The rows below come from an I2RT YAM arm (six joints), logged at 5 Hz.
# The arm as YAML. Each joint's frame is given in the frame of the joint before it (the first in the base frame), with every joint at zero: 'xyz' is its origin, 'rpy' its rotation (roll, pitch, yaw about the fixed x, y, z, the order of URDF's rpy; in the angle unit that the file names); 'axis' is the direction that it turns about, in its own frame. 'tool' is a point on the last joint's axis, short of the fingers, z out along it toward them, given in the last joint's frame.
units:
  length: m
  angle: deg
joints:
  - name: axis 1
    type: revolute
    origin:
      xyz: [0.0, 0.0, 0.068]
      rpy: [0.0, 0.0, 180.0]
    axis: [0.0, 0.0, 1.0]
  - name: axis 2
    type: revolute
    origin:
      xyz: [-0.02, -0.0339, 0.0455]
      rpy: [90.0, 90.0, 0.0]
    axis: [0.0, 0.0, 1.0]
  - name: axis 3
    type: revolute
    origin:
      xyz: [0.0, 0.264, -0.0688]
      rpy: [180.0, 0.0, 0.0]
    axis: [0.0, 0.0, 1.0]
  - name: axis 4
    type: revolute
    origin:
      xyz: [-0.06, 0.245, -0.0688]
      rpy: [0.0, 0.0, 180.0]
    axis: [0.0, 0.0, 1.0]
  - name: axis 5
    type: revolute
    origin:
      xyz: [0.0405, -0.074, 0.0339]
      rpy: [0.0, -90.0, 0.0]
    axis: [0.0, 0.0, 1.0]
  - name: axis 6
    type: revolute
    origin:
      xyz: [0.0, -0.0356, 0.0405]
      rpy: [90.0, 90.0, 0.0]
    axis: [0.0, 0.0, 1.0]
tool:
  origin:
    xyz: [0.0, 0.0, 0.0]
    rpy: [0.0, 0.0, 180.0]
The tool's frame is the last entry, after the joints.
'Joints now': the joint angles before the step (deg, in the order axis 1, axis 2, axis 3, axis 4, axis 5, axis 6). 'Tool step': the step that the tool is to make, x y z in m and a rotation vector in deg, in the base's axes. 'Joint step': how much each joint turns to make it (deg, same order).
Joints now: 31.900 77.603 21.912 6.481 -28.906 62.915
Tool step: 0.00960 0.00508 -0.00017 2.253 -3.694 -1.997
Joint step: 0.002 2.623 -0.066 7.782 1.400 1.618
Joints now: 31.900 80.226 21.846 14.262 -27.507 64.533
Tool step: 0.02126 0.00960 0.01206 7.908 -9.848 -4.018
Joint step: -0.458 4.043 0.392 17.880 1.903 3.781
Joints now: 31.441 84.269 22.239 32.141 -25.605 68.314
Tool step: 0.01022 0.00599 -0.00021 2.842 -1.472 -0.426
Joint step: -0.108 3.759 1.247 6.031 -0.502 1.793
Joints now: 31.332 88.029 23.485 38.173 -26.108 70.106
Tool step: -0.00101 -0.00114 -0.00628 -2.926 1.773 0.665
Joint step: -0.087 0.414 0.416 -3.891 0.087 -1.945
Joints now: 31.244 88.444 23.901 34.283 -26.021 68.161
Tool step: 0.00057 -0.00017 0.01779 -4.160 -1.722 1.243
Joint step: 0.067 -4.940 3.016 -10.732 1.334 -4.875
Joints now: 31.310 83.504 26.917 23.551 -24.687 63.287
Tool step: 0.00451 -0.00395 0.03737 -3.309 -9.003 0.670
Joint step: -0.918 -6.861 4.153 -8.087 2.557 -7.825
